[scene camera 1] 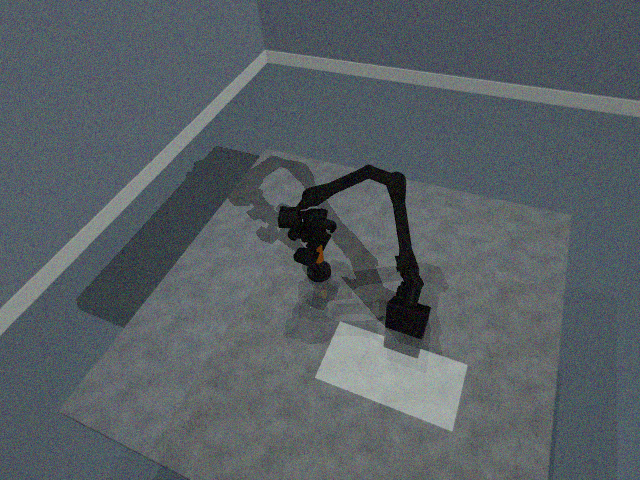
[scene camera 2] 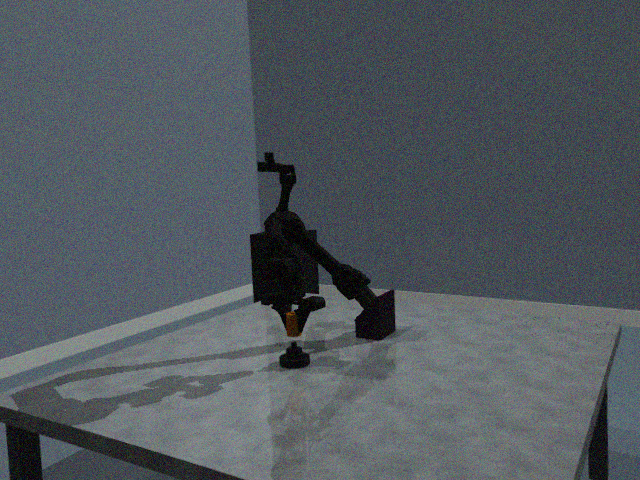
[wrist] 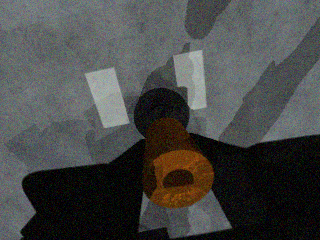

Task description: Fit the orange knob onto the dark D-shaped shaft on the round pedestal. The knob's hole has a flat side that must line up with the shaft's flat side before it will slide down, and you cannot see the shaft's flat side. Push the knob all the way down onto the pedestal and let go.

Labels:
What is my gripper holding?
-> An orange knob.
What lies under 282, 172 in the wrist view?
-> My gripper.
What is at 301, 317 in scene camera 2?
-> My gripper.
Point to a round pedestal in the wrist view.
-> At 157, 103

